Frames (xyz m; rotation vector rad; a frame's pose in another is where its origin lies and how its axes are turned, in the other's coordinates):
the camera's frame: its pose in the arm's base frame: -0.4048 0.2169 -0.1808 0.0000 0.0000 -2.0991
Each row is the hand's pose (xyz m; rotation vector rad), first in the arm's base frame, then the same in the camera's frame.
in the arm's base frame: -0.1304 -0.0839 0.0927 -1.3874 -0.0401 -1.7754
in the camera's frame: 0.1215 0.3886 0.2735 -0.5576 -1.0395 0.0387
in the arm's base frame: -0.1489 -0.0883 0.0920 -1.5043 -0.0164 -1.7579
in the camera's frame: 0.1346 0.3749 0.2728 -0.6229 -1.1128 0.0052
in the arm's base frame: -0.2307 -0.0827 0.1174 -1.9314 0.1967 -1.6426
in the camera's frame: 0.1710 0.3014 0.2982 -0.9544 -1.3292 -0.1159
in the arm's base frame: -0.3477 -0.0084 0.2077 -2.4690 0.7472 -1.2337
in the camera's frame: 0.1658 0.1629 0.3885 -1.6142 -1.5210 -0.2254
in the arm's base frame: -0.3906 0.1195 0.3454 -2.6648 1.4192 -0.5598
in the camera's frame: 0.0770 0.0614 0.5262 -2.3578 -1.4789 -0.1698
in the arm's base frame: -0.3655 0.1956 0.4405 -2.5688 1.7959 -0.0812
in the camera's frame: -0.0014 0.0447 0.6213 -2.7995 -1.3160 -0.0316
